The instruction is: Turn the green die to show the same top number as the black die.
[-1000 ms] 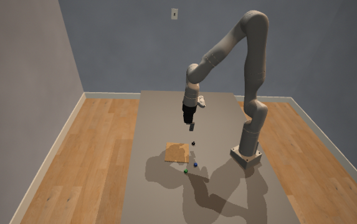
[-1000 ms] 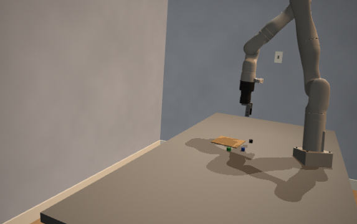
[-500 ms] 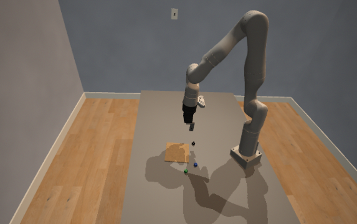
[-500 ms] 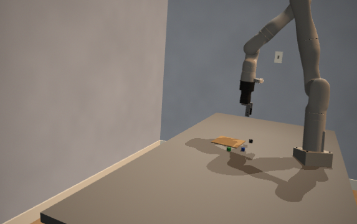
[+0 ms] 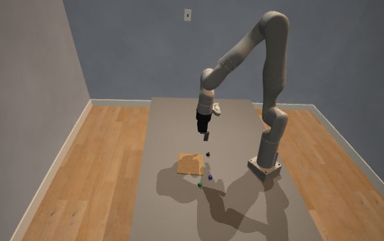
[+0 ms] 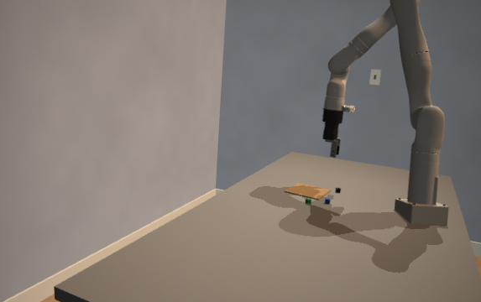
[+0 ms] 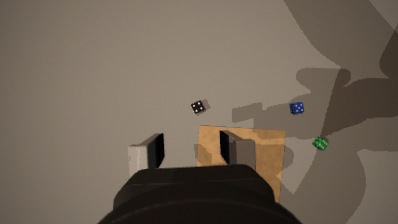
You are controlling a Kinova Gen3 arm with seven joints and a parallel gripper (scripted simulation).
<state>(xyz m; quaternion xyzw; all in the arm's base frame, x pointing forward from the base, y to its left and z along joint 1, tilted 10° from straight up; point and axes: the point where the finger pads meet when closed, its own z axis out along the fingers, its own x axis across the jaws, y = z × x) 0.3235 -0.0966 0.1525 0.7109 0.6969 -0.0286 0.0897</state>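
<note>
Now: the black die 30 mm behind my hand, 10 mm to the left of it and 150 mm below it. Round my hand: green die: 40 mm ahead, 210 mm to the left, 150 mm below; blue die: 20 mm behind, 170 mm to the left, 150 mm below; tan mat: 80 mm ahead, 70 mm to the left, 160 mm below.
</note>
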